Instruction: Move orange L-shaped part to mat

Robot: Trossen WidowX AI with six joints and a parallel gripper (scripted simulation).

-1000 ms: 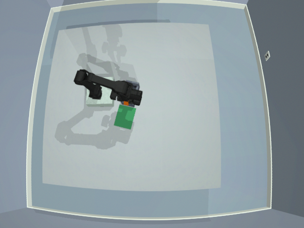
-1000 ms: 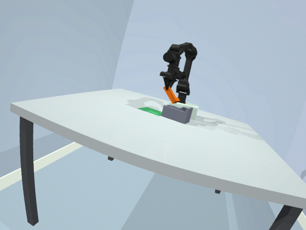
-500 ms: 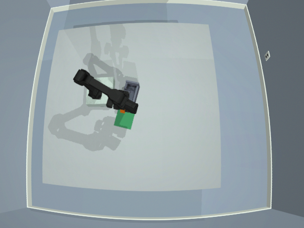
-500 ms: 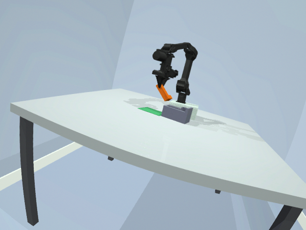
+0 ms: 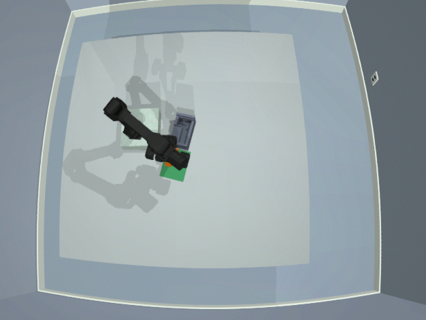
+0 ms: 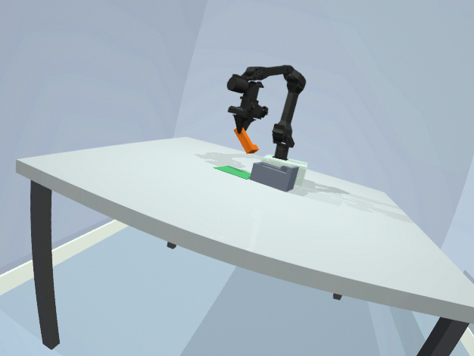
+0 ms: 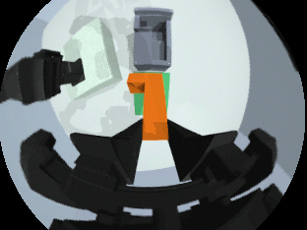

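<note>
Now: the green mat 2 cm to the left of my gripper tip and 17 cm below it. From my gripper tip the other things lie so: orange L-shaped part: 1 cm behind, 4 cm to the left, 3 cm below.
</note>
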